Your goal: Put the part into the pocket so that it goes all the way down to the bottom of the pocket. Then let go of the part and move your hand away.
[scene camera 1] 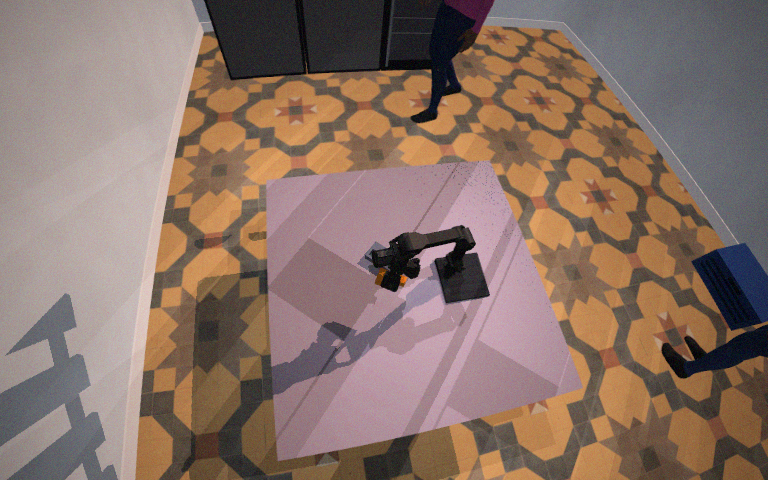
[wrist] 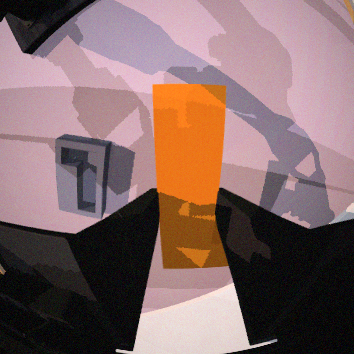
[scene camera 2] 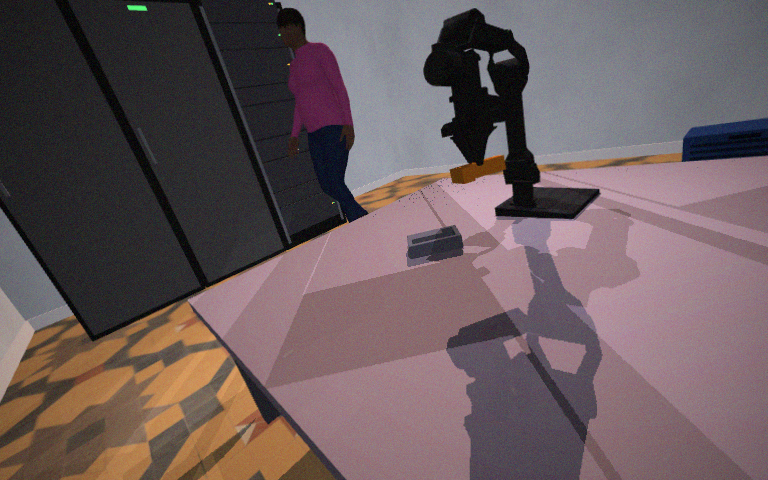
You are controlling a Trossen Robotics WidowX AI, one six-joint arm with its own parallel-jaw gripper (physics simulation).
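Places are measured from the arm's base along level axes (x ahead, y left, z up), in centimetres.
Pixels of known places: gripper, fingertip midpoint: (scene camera 1: 392, 276) (wrist: 186, 195) (scene camera 2: 476, 165); arm's base at its link origin: (scene camera 1: 452, 267) (wrist: 33, 6) (scene camera 2: 523, 201).
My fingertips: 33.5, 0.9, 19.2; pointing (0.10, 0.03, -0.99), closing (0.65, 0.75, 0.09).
Ahead of a thing's pixels: the offset from my fingertips to its middle, as dx, dy, dz. Level surfaces: height alone.
My gripper (scene camera 1: 390, 280) (scene camera 2: 477, 163) (wrist: 186, 195) is shut on the orange part, its fingers on either side of it. The orange part {+0.9, +1.2, -0.6} (scene camera 1: 380, 277) (scene camera 2: 461, 173) (wrist: 189, 145) is a long block held in the air above the table, and sticks out on both sides of the fingers in scene camera 2. The grey block with the pocket {-4.3, -16.8, -19.8} (scene camera 1: 376, 247) (scene camera 2: 434, 249) (wrist: 67, 187) stands on the table, partly behind the arm in scene camera 1. In the wrist view it lies left of the part, apart from it, and its pocket opening has a bent outline. The part's underside is hidden in the wrist view.
The pink table {dz -21.6} (scene camera 1: 317, 209) (scene camera 2: 362, 418) carries the arm's black base plate (scene camera 1: 475, 288) (scene camera 2: 572, 203). Shadows of the arm cross the table. Dark cabinets (scene camera 1: 260, 39) (scene camera 2: 141, 141), a person in a pink top (scene camera 1: 447, 33) (scene camera 2: 322, 90) and a blue box (scene camera 1: 750, 271) (scene camera 2: 730, 133) are beyond it.
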